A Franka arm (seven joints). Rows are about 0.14 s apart.
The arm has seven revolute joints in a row. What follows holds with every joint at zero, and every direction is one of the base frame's.
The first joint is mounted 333 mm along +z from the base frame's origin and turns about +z.
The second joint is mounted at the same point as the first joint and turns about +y.
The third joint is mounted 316 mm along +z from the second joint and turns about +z.
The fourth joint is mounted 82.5 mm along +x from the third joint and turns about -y.
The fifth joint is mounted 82.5 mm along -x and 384 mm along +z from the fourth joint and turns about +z.
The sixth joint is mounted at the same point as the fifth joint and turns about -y.
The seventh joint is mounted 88 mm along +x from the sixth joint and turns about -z.
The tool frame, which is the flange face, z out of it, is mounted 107 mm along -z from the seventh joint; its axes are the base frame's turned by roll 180, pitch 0 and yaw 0 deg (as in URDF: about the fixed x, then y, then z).
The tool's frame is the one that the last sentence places.
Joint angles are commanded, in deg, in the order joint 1, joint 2, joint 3, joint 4, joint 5, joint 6, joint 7. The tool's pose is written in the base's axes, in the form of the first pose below.
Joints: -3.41, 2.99, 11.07, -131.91, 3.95, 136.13, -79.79
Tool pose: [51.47, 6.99, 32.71], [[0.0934, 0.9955, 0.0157], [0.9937, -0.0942, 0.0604], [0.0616, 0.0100, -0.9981]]
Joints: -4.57, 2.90, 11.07, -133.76, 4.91, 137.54, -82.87
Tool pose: [50.82, 5.86, 31.66], [[0.0737, 0.9972, 0.0104], [0.9948, -0.0742, 0.0691], [0.0697, 0.0052, -0.9976]]
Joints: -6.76, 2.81, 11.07, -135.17, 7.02, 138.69, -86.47
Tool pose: [50.41, 3.87, 30.91], [[0.0777, 0.9969, 0.0102], [0.9928, -0.0783, 0.0911], [0.0916, 0.0030, -0.9958]]
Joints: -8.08, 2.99, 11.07, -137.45, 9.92, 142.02, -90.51
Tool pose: [49.73, 2.56, 29.67], [[0.0726, 0.9969, 0.0296], [0.9902, -0.0756, 0.1177], [0.1195, 0.0207, -0.9926]]
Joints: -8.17, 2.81, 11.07, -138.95, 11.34, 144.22, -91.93
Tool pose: [49.22, 2.35, 29.12], [[0.0713, 0.9964, 0.0465], [0.9890, -0.0767, 0.1268], [0.1299, 0.0369, -0.9908]]
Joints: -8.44, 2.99, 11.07, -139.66, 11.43, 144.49, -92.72
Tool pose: [48.83, 2.09, 28.53], [[0.0653, 0.9972, 0.0365], [0.9895, -0.0695, 0.1268], [0.1290, 0.0278, -0.9913]]
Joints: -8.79, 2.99, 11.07, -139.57, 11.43, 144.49, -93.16
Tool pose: [48.89, 1.79, 28.59], [[0.0635, 0.9972, 0.0388], [0.9896, -0.0680, 0.1267], [0.1290, 0.0304, -0.9912]]
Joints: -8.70, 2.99, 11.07, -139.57, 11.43, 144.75, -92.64
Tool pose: [48.94, 1.86, 28.63], [[0.0710, 0.9965, 0.0431], [0.9891, -0.0760, 0.1262], [0.1290, 0.0337, -0.9911]]
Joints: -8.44, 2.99, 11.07, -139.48, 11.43, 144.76, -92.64
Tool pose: [48.99, 2.08, 28.69], [[0.0664, 0.9968, 0.0443], [0.9894, -0.0715, 0.1264], [0.1292, 0.0354, -0.9910]]
